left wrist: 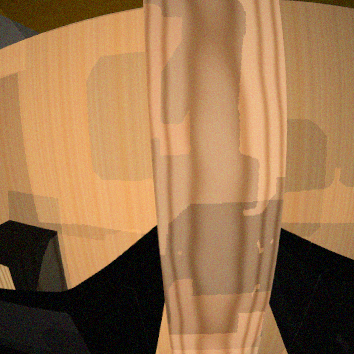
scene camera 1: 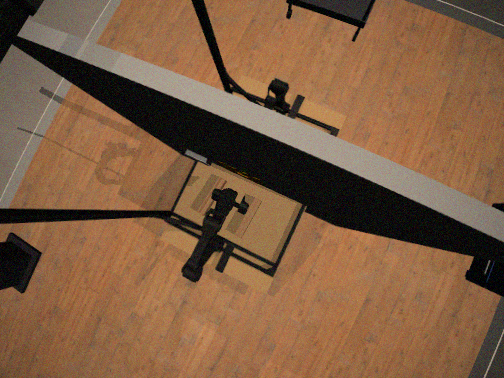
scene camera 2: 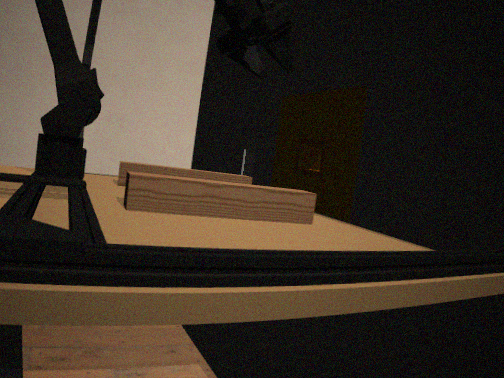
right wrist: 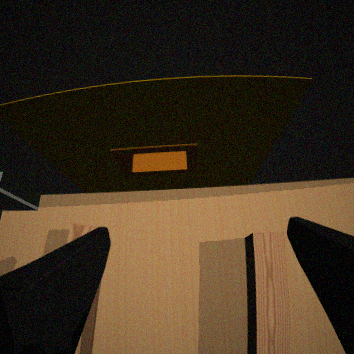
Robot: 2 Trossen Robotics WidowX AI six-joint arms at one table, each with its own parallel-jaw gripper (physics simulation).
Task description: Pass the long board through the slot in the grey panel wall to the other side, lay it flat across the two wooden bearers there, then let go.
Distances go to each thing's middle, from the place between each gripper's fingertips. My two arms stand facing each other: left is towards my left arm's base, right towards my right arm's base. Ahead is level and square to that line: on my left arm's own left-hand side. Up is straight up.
My right hand is 34 cm past the grey block (scene camera 2: 232,161), 14 cm to the right of it and 18 cm above it.
Now: the grey block 340 mm behind my left hand, 130 mm to the right of it and 20 mm above it.
